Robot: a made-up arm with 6 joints.
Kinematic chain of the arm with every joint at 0, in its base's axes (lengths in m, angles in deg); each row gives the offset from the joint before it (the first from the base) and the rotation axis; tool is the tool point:
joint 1: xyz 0 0 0.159 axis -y
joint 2: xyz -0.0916 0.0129 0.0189 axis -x
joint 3: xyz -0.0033 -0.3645 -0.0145 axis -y
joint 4: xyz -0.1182 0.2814 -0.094 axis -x
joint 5: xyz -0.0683 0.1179 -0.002 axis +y
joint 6: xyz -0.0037 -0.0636 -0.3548 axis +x
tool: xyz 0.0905 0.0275 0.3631
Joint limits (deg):
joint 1: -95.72..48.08
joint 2: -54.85..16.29
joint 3: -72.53..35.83
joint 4: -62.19..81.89
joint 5: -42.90..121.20
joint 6: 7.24..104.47
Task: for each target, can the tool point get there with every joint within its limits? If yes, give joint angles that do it. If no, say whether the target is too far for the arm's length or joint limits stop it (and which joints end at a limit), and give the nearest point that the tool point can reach.
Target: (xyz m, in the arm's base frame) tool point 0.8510 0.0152 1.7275
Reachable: no: too far | nearest point 0.3901 -0.0349 0.8899 | short by 0.957 m
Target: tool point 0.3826 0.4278 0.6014
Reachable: no: joint limits stop it (at a limit: joint 2, joint 4, joint 5, joint 6) | nearest point 0.3988 0.1986 0.6201 | short by 0.231 m
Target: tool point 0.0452 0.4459 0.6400
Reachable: no: joint limits stop it (at a limit: joint 1, joint 2, joint 4, joint 6) | nearest point -0.0363 0.4245 0.6833 | short by 0.095 m
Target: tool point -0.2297 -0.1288 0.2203
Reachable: yes | joints -16.37 0.22 -38.84 -31.22 -23.73 21.32
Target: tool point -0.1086 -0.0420 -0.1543
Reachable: yes | joints 24.13 -38.33 3.59 14.13 43.15 30.24
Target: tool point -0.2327 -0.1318 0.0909
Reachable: yes | joints 22.23 -6.87 -61.73 8.63 10.52 22.06
